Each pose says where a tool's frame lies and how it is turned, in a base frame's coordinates. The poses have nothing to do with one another.
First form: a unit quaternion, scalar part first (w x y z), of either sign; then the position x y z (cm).
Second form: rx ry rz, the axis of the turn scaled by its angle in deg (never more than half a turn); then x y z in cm. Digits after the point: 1 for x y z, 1 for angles.
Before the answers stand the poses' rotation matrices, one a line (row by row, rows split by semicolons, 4 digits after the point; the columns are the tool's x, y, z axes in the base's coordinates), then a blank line. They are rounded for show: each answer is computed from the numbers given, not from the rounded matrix.
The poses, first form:
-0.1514, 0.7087, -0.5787, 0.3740, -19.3, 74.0, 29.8
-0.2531, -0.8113, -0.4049, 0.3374, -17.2, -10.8, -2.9
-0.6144, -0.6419, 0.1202, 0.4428, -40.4, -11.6, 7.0
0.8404, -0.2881, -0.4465, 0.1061, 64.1, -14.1, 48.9
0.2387, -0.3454, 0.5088, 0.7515, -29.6, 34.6, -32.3
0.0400, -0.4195, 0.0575, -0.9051, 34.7, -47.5, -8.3
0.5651, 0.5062, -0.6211, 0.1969, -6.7, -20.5, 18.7
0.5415, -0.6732, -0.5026, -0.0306, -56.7, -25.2, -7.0
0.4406, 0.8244, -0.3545, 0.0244, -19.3, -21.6, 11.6
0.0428, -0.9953, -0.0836, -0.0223, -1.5, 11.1, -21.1
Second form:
0.0504 -0.7070 0.7054; -0.9335 -0.2843 -0.2183; 0.3549 -0.6475 -0.6744
0.4445 0.8277 -0.3425; 0.4862 -0.5440 -0.6839; -0.7524 0.1374 -0.6442
0.5790 0.3898 -0.7161; -0.6984 -0.2162 -0.6823; -0.4207 0.8952 0.1471
0.5787 0.0789 -0.8117; 0.4357 0.8115 0.3895; 0.6894 -0.5790 0.4352
-0.6474 -0.7103 -0.2763; 0.0073 -0.3682 0.9297; -0.7621 0.5999 0.2436
-0.6449 0.0242 0.7639; -0.1206 -0.9902 -0.0705; 0.7547 -0.1376 0.6415
0.1510 -0.8512 -0.5026; -0.4062 0.4100 -0.8166; 0.9012 0.3275 -0.2839
0.4929 0.7099 -0.5031; 0.6436 0.0917 0.7599; 0.5855 -0.6983 -0.4117
0.7475 -0.6060 -0.2721; -0.5630 -0.3604 -0.7437; 0.3526 0.7091 -0.6106
0.9850 0.1683 0.0372; 0.1645 -0.9824 0.0889; 0.0515 -0.0815 -0.9953

-116.6, 95.2, -61.5, -19.3, 74.0, 29.8
126.4, 63.1, -52.5, -17.2, -10.8, -2.9
84.8, -15.9, -58.5, -40.4, -11.6, 7.0
-34.9, -54.1, 12.8, 64.1, -14.1, 48.9
-54.2, 79.8, 117.9, -29.6, 34.6, -32.3
-73.6, 10.1, -158.9, 34.7, -47.5, -8.3
68.2, -83.7, 26.5, -6.7, -20.5, 18.7
-91.6, -68.4, -4.2, -56.7, -25.2, -7.0
117.3, -50.4, 3.5, -19.3, -21.6, 11.6
-174.4, -14.7, -3.9, -1.5, 11.1, -21.1

